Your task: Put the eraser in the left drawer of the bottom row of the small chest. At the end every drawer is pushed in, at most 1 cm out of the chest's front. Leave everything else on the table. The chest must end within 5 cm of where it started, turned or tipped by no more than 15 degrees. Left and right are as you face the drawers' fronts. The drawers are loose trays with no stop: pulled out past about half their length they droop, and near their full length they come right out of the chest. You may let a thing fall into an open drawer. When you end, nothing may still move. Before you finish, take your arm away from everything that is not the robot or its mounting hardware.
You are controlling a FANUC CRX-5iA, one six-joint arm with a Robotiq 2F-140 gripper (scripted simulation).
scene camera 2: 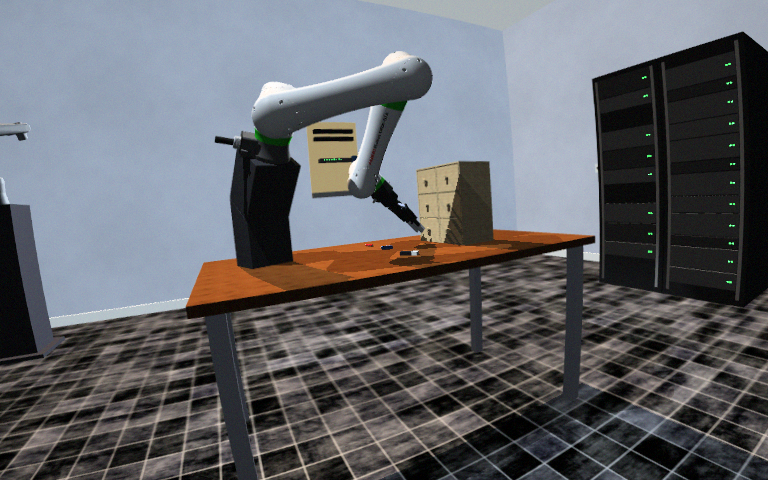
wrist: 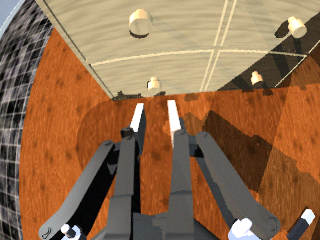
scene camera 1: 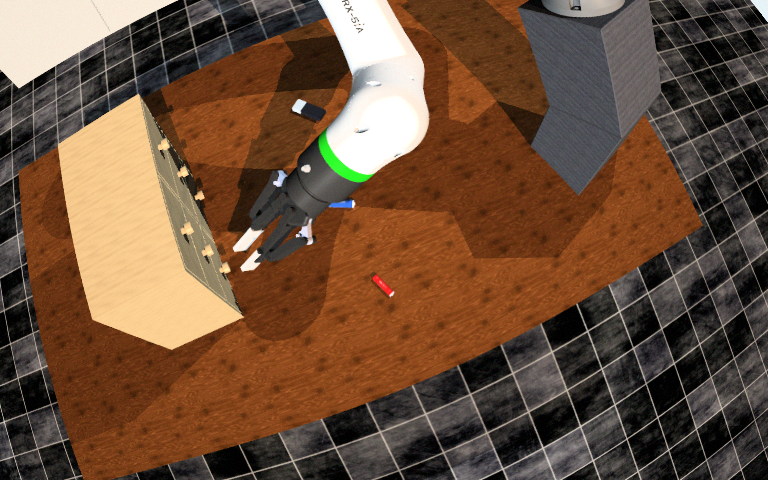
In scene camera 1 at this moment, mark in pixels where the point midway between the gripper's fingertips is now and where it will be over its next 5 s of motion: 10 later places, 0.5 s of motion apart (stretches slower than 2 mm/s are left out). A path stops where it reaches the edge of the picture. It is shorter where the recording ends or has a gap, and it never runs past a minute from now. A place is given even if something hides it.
My gripper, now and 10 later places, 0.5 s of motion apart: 243, 258; 241, 260; 234, 264; 226, 267; 227, 267; 232, 264; 240, 260; 250, 255; 256, 252; 261, 250; 280, 240
